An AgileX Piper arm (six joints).
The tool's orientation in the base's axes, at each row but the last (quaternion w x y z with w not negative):
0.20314, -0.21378, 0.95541, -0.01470
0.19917, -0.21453, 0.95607, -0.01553
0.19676, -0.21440, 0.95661, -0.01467
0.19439, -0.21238, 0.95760, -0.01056
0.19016, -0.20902, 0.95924, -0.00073
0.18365, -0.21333, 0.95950, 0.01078
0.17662, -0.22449, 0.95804, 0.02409
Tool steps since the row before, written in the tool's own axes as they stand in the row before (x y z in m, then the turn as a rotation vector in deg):
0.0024, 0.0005, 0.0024, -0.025, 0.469, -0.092
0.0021, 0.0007, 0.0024, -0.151, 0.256, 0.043
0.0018, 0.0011, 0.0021, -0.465, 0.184, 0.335
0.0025, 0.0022, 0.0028, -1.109, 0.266, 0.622
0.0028, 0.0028, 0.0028, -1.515, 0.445, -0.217
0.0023, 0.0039, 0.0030, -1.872, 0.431, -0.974
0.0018, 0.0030, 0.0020, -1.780, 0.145, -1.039
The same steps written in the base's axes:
-0.0012, -0.0004, -0.0032, -0.204, 0.431, 0.040
-0.0011, -0.0001, -0.0031, 0.038, 0.298, -0.013
-0.0011, 0.0004, -0.0027, 0.440, 0.379, -0.157
-0.0019, 0.0011, -0.0037, 1.052, 0.736, -0.194
-0.0025, 0.0017, -0.0038, 1.015, 0.997, 0.718
-0.0025, 0.0029, -0.0038, 1.058, 1.054, 1.552
-0.0022, 0.0022, -0.0026, 1.086, 0.750, 1.590

